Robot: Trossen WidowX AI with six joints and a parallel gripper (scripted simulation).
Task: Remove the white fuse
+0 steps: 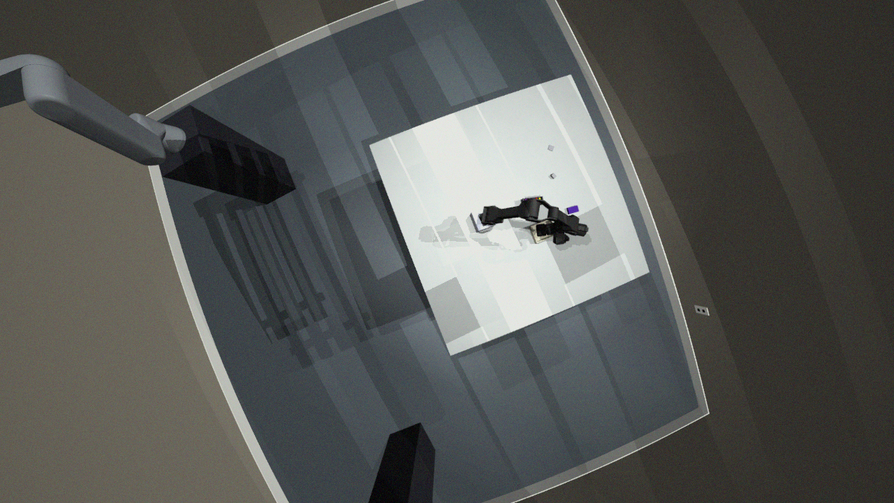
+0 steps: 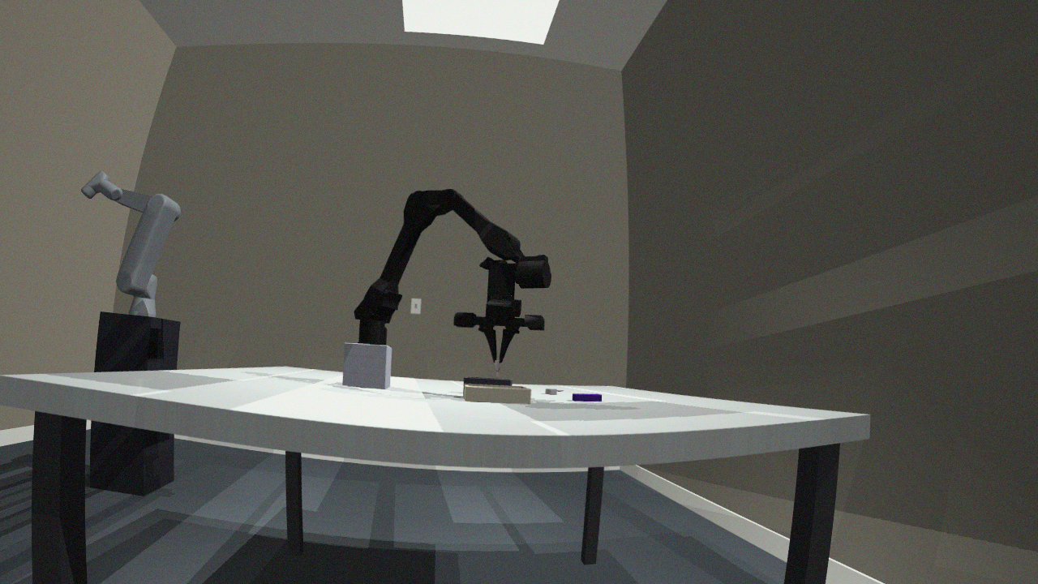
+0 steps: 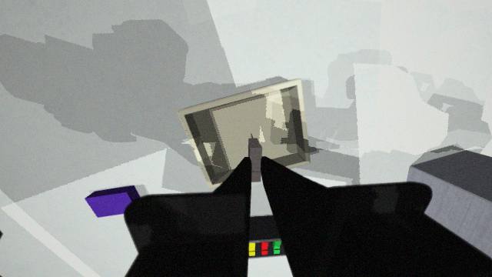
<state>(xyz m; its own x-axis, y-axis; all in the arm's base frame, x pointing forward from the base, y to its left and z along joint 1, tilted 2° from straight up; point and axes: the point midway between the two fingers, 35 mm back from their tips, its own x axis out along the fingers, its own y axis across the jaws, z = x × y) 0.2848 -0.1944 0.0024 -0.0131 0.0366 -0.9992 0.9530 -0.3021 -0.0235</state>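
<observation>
The tan tray is 80 mm below my gripper tip. From my gripper tip the other things lie so: yellow fuse 160 mm to the left, 60 mm below, 50 mm ahead; white fuse 10 mm below; red fuse 170 mm to the left, 60 mm below, 30 mm ahead.
</observation>
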